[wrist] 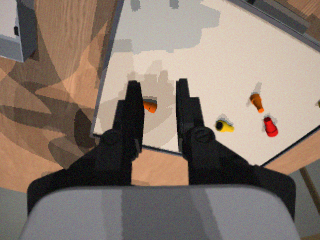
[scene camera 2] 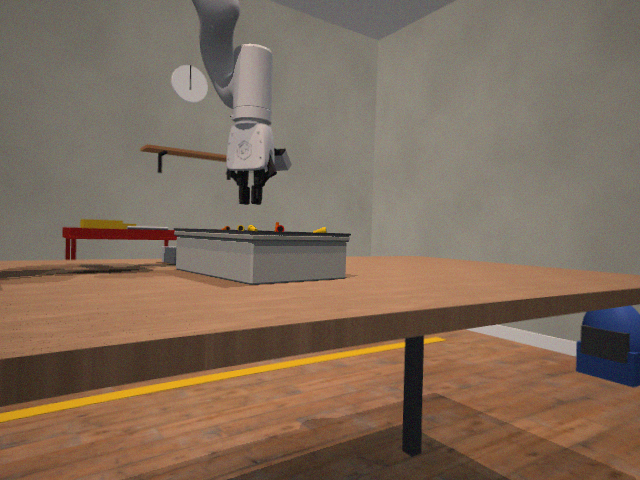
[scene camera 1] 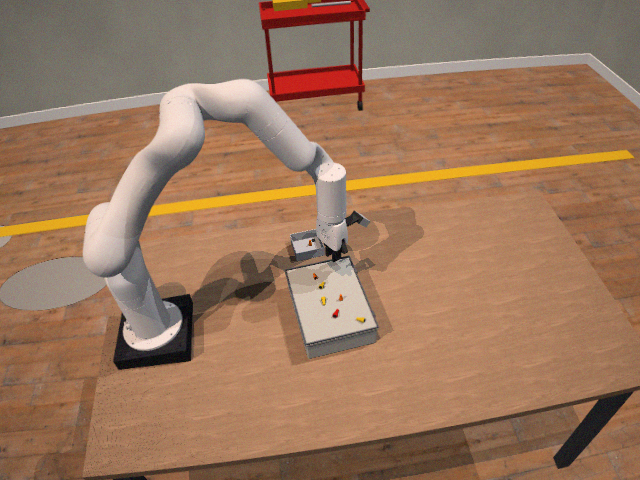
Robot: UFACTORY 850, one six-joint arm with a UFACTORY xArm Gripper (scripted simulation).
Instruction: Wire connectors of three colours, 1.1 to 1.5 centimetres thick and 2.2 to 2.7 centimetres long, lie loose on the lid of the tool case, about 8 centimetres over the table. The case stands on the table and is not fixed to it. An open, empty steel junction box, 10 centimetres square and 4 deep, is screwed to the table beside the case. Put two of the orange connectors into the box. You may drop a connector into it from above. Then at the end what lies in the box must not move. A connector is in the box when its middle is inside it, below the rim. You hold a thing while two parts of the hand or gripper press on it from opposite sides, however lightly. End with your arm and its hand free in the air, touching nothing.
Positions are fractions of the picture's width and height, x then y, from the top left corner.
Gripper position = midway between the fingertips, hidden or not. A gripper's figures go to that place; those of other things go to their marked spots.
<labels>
The gripper (wrist: 0.50, 0.40) is 0.14 m from the lens. A grey tool case (wrist: 0.71, 0.24) is 0.20 m from the lens.
</labels>
